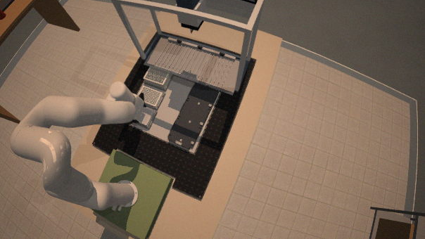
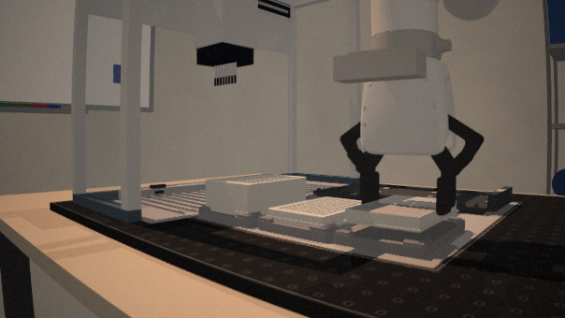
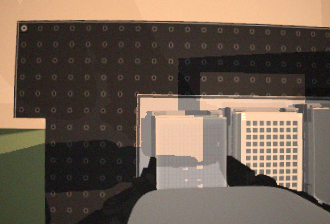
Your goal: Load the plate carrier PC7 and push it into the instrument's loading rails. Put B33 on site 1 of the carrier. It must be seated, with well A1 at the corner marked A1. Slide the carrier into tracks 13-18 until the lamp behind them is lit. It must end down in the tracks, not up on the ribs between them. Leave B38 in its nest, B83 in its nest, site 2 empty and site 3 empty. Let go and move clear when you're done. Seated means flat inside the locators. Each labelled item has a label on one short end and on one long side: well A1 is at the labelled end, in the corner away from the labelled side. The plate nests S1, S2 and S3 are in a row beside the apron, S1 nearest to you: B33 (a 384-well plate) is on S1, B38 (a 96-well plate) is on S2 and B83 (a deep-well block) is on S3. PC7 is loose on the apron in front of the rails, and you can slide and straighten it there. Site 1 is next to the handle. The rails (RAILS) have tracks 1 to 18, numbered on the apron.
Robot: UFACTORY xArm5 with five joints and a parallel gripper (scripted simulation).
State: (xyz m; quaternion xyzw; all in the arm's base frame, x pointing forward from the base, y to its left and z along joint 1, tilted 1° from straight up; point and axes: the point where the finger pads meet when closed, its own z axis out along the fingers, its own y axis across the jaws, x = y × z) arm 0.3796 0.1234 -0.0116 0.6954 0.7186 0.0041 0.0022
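The plate nest S1 lies 4 cm below my hand. Round my hand: pipetting head: 45 cm ahead, 11 cm to the right, 24 cm above; then plate carrier PC7: 11 cm ahead, 25 cm to the right, 3 cm below; then 96-well plate B38: 11 cm ahead, 1 cm to the left, 2 cm below.
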